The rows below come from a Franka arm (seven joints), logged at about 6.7 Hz.
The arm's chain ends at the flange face. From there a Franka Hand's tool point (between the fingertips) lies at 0.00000 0.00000 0.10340 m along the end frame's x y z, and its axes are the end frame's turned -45 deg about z.
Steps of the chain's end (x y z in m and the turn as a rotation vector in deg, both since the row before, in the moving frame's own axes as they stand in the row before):
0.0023 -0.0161 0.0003 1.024 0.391 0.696
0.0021 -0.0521 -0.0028 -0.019 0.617 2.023
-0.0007 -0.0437 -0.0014 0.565 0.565 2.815
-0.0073 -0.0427 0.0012 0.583 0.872 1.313
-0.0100 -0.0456 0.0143 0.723 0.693 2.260
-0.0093 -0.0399 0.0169 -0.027 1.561 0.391
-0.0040 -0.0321 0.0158 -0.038 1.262 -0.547
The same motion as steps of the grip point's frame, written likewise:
0.0148 -0.0106 0.0003 0.448 1.001 0.696
0.0391 -0.0345 -0.0028 -0.450 0.423 2.023
0.0318 -0.0314 -0.0014 0.000 0.799 2.815
0.0269 -0.0350 0.0012 -0.204 1.029 1.313
0.0270 -0.0393 0.0143 0.021 1.001 2.260
0.0236 -0.0328 0.0169 -1.123 1.085 0.391
0.0214 -0.0239 0.0158 -0.919 0.865 -0.547

